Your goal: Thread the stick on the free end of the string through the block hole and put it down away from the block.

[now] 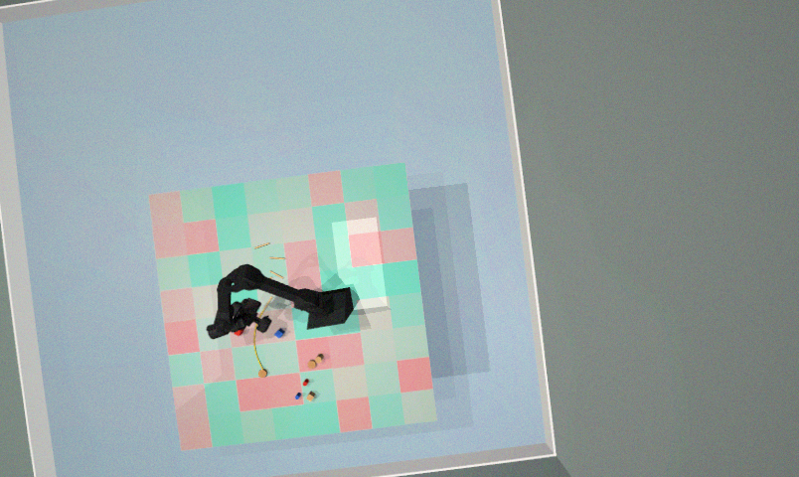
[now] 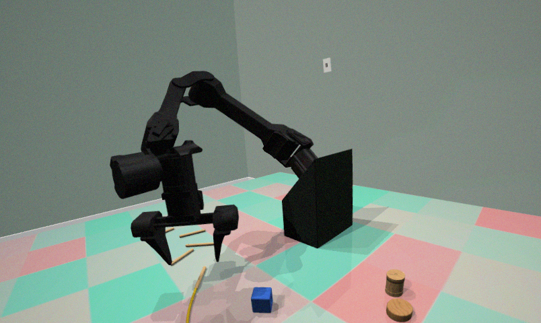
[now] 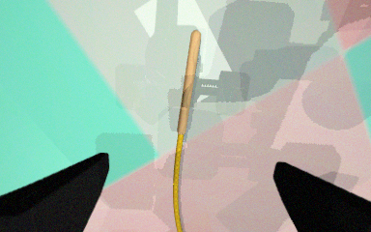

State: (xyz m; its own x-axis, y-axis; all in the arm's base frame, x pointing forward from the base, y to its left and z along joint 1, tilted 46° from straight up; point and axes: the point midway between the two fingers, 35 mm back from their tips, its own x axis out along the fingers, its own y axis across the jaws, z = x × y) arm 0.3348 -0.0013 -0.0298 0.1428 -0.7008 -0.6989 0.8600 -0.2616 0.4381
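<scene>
My gripper tip is 60 mm above the thin wooden stick, 20 mm to the left of it and 10 mm past it. Also, from my gripper tip: blue block (120 mm to the left, 70 mm behind, 40 mm below); then round wooden button (320 mm to the left, 50 mm below, 20 mm ahead); then red cube (130 mm ahead, 110 mm to the left, 40 mm below).
</scene>
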